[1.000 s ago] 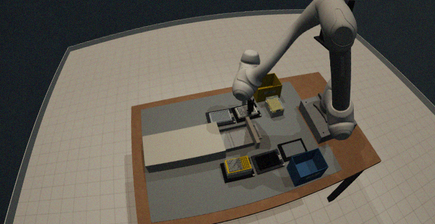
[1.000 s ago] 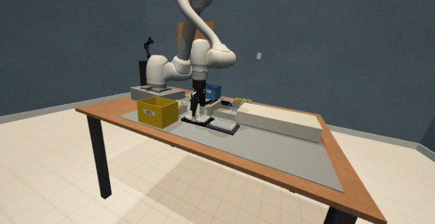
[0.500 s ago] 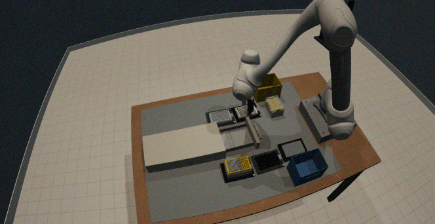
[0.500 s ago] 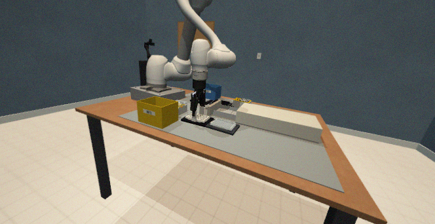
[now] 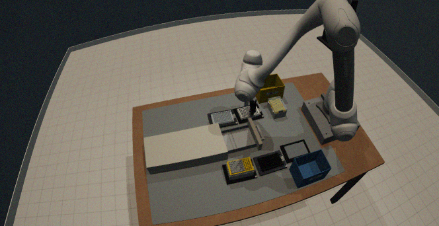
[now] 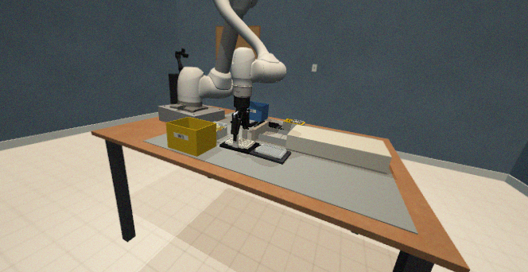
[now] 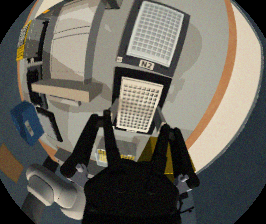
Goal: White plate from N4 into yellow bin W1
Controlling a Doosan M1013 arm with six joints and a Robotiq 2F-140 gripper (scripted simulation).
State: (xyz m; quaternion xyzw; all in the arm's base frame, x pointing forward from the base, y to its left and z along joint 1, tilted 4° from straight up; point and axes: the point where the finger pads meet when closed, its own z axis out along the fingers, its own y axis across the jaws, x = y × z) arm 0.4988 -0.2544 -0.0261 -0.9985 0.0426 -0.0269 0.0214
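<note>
Now: hand 30 mm above the black nest. From my hand the other things lie so: white plate (20 mm below); yellow bin (200 mm behind, 110 mm to the right); pale grey plate (170 mm ahead, 20 mm to the right, 20 mm below).
</note>
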